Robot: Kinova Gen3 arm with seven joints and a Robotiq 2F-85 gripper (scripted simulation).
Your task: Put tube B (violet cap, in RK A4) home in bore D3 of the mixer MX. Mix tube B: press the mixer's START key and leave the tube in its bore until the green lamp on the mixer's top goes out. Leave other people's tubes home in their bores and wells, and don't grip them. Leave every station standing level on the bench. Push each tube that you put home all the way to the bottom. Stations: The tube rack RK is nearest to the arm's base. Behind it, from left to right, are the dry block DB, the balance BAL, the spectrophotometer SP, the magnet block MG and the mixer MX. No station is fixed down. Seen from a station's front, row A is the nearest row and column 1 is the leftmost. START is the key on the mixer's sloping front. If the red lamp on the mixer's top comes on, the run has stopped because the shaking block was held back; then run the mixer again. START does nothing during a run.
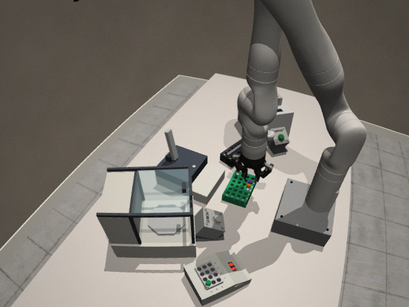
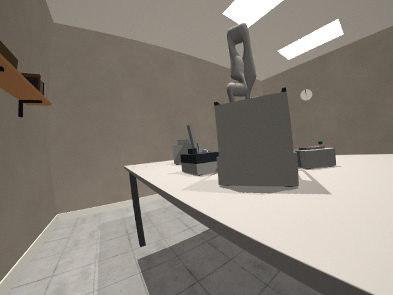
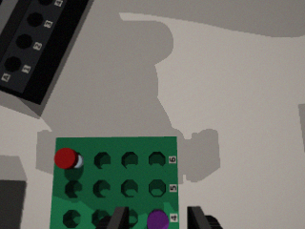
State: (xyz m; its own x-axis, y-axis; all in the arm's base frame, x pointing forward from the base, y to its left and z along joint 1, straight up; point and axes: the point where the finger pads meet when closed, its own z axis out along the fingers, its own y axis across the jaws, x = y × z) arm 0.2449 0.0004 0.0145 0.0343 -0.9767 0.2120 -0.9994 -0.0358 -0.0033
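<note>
My hand is 50 mm above the orange-capped tube and 20 mm to the right of it. From my hand the other things lie so: red-capped tube (60 mm ahead, 50 mm below, 40 mm to the right); then green rack RK (70 mm below, 30 mm ahead, 10 mm to the left); then black magnet block (160 mm to the right, 110 mm ahead, 60 mm below).
</note>
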